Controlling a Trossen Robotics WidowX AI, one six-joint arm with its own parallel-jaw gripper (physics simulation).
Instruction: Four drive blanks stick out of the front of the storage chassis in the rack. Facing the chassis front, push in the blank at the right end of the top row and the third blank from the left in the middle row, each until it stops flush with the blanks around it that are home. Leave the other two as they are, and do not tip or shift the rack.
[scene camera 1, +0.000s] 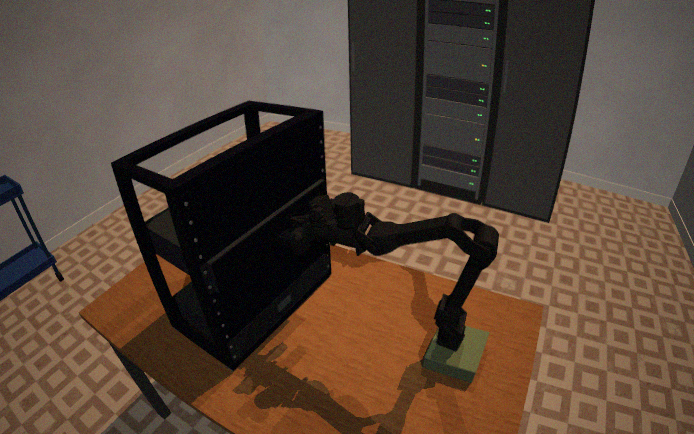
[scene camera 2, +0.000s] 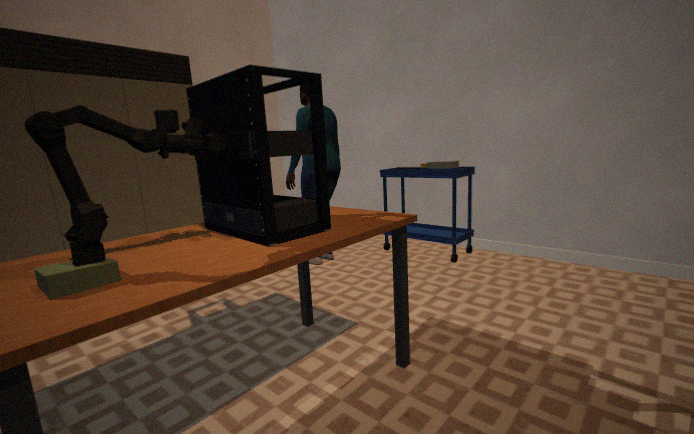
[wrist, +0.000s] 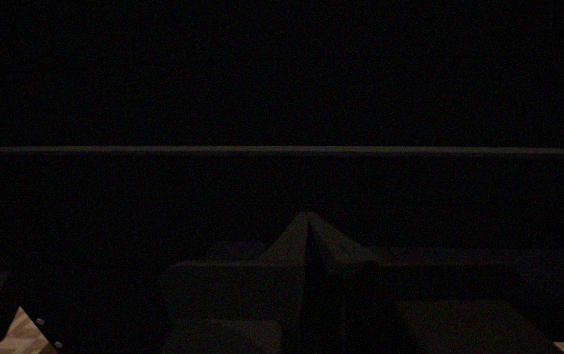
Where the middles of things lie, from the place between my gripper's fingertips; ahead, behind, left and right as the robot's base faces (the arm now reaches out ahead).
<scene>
My hand is 140 mm short of the black rack (scene camera 1: 227, 225), 60 mm to the right of it and 60 mm above it.
</scene>
